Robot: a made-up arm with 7 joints. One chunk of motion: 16 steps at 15 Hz.
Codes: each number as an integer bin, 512 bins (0 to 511) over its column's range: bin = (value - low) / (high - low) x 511, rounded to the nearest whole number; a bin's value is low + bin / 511 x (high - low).
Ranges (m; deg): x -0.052..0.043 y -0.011..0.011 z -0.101..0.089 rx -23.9..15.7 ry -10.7..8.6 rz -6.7..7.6
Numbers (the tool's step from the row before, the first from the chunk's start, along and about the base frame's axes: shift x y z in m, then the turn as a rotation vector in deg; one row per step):
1: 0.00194 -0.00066 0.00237 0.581 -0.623 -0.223
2: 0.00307 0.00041 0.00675 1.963 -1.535 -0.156
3: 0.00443 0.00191 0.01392 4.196 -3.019 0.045
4: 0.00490 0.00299 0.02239 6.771 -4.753 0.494
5: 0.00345 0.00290 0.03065 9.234 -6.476 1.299
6: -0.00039 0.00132 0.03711 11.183 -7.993 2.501
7: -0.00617 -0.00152 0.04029 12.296 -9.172 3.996
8: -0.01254 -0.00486 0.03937 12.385 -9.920 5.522
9: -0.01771 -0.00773 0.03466 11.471 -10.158 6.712
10: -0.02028 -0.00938 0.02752 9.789 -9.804 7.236
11: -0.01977 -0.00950 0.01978 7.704 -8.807 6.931
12: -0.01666 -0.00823 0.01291 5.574 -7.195 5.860
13: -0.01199 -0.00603 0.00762 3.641 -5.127 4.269
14: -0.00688 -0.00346 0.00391 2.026 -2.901 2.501
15: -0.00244 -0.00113 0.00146 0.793 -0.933 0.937
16: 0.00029 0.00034 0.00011 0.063 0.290 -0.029
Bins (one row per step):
1: 290 240 278 316 267 231
2: 296 265 290 334 243 234
3: 304 300 309 363 203 241
4: 306 325 332 396 157 257
5: 298 323 354 428 112 286
6: 278 286 371 453 72 329
7: 247 220 380 467 40 382
8: 212 143 378 468 21 437
9: 184 76 365 456 14 479
10: 171 38 346 435 24 498
11: 173 35 325 408 50 487
12: 190 64 306 380 93 449
13: 215 115 292 355 148 392
14: 243 175 282 335 206 329
15: 267 229 276 319 259 273
16: 281 263 272 309 291 238

